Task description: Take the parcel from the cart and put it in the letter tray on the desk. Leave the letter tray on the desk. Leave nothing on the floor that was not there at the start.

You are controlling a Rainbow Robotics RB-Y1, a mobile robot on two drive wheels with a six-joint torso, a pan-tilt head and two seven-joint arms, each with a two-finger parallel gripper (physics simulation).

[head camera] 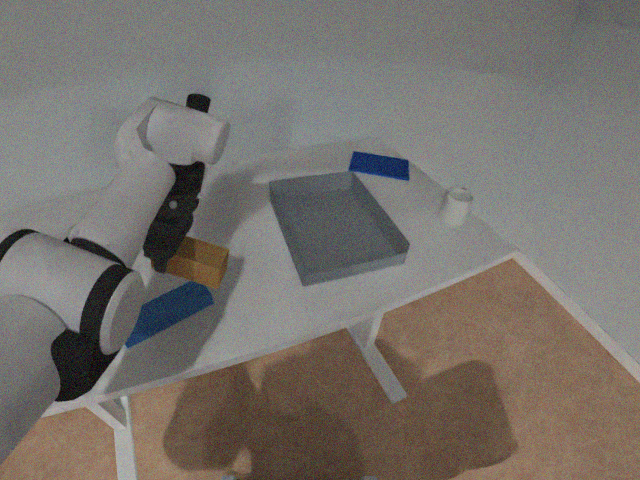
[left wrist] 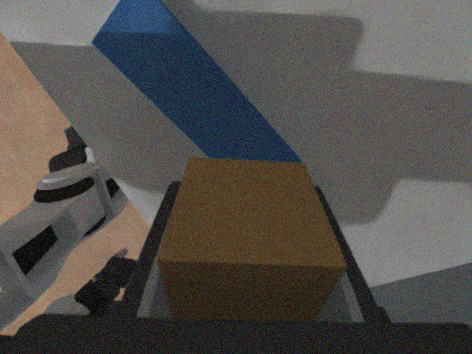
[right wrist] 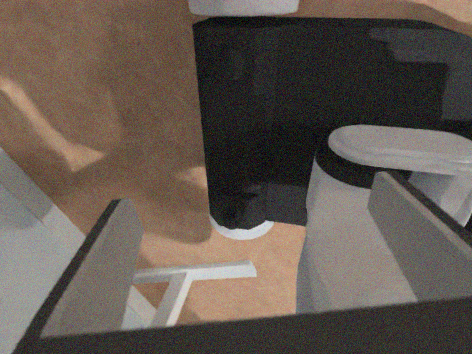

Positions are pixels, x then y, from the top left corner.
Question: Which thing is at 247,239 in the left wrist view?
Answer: A brown parcel.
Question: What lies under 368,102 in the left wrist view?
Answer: A white desk.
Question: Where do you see a brown parcel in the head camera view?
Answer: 195,260
